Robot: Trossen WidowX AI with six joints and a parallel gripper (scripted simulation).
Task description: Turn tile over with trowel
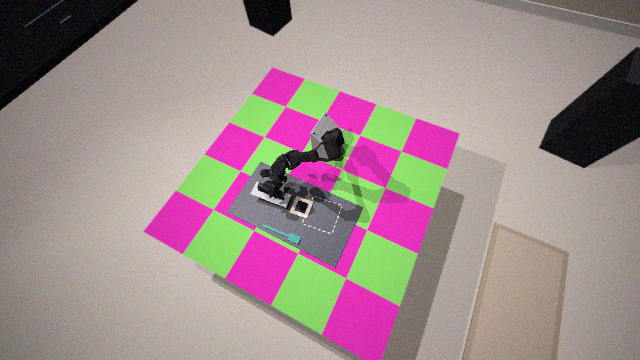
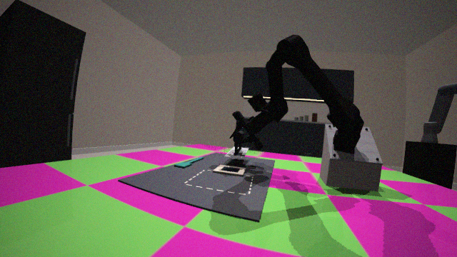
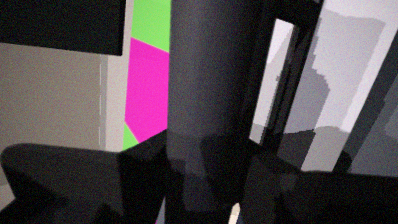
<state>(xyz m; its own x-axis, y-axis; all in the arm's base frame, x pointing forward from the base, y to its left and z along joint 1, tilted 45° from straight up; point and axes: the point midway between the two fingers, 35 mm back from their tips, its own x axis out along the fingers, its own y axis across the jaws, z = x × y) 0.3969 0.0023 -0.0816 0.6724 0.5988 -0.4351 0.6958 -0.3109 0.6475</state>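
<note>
My gripper tip is 11 cm to the right of the grey mat, 11 cm above it and 3 cm past it. The rest, counted from my gripper tip: tile 13 cm to the left, 9 cm below, 6 cm behind; teal flat tool 15 cm to the left, 10 cm ahead, 9 cm below; small trowel 2 cm behind, 1 cm to the right, 1 cm below.
</note>
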